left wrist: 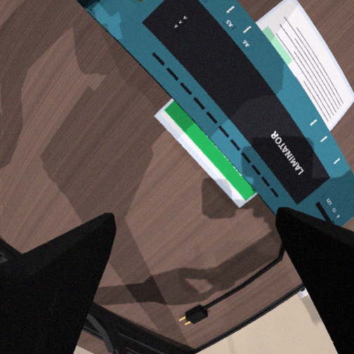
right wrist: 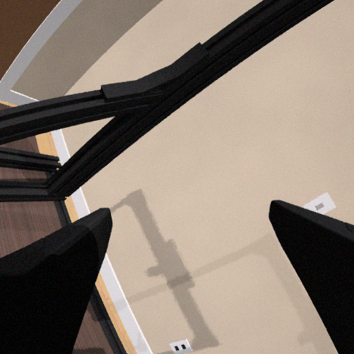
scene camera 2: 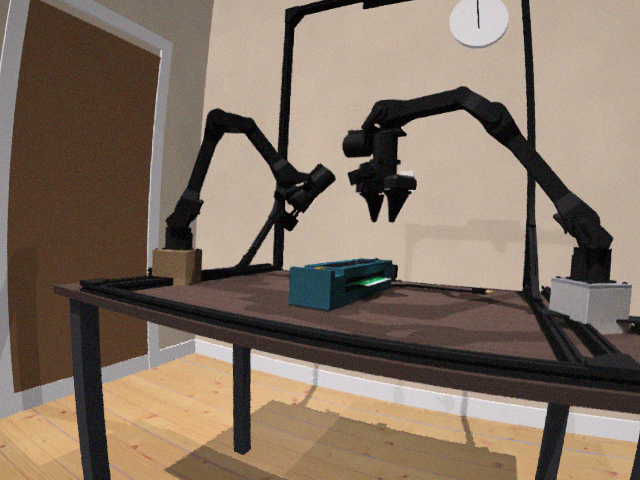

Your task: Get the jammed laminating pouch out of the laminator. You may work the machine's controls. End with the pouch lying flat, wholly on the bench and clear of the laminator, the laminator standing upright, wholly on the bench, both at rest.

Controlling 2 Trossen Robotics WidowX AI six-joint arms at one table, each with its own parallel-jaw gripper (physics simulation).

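Where they show: left gripper, fingertip midpoint: (scene camera 2: 382, 222); left arm's base, link origin: (scene camera 2: 590, 280); right arm's base, link origin: (scene camera 2: 177, 249).
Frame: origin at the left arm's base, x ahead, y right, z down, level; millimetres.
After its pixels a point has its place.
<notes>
The teal laminator (scene camera 2: 310, 289) @(x 502, y 165, z 47 mm) (left wrist: 287, 95) stands upright on the bench (scene camera 2: 423, 325) @(x 310, y 43, z 86 mm). The pouch (scene camera 2: 371, 282) @(x 353, y 294, z 48 mm) runs through it: in the left wrist view its green-banded end (left wrist: 210, 150) sticks out of one long side and its white, lined end (left wrist: 320, 70) out of the other. A slider slot marked 0, 75, 125 (left wrist: 324, 212) shows partly near one finger. My left gripper (scene camera 2: 383, 221) @(x 336, y 279, z -95 mm) (left wrist: 195, 219) is open and empty, high above the laminator, fingers pointing down. My right gripper (right wrist: 191, 212) is open and empty, facing the wall; its fingers are hard to make out in scene camera 2.
A black cord with a plug (scene camera 2: 480, 290) @(x 27, y 369, z 76 mm) (left wrist: 196, 314) lies on the bench beyond the laminator. Black frame rails edge the bench, and a frame post (scene camera 2: 283, 134) @(x 597, y 816, z -426 mm) rises behind the right arm. A diagonal frame brace (right wrist: 150, 115) crosses the right wrist view.
</notes>
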